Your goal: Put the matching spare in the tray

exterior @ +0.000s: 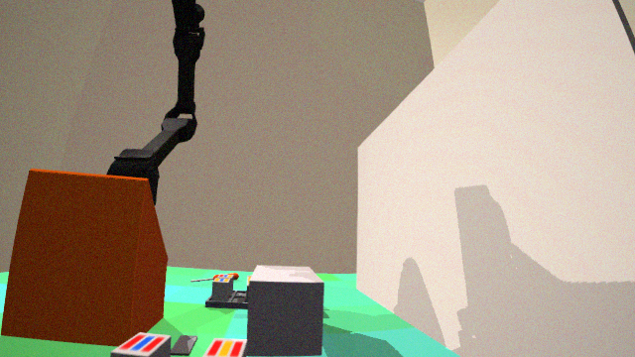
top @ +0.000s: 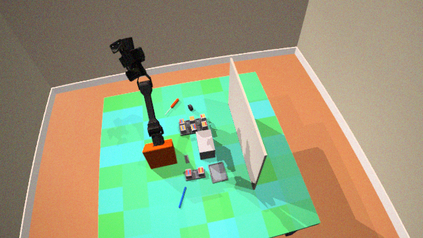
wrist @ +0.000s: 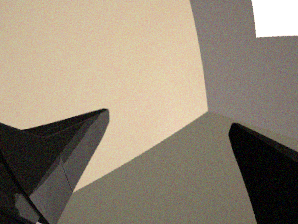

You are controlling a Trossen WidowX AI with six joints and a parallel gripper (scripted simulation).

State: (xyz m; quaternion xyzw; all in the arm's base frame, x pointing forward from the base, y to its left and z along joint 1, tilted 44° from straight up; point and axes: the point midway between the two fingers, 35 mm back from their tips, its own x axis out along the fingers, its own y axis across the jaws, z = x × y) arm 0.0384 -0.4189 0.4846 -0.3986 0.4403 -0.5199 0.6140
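Right now the grey spare block is 33 cm ahead of my gripper tip, 25 cm to the left of it and 78 cm below it. The rest, counted from my gripper tip: blue pen 14 cm ahead, 30 cm to the right, 82 cm below; then tall panel 56 cm ahead, 3 cm to the left, 60 cm below; then grey mounted unit 32 cm ahead, 3 cm to the left, 77 cm below.
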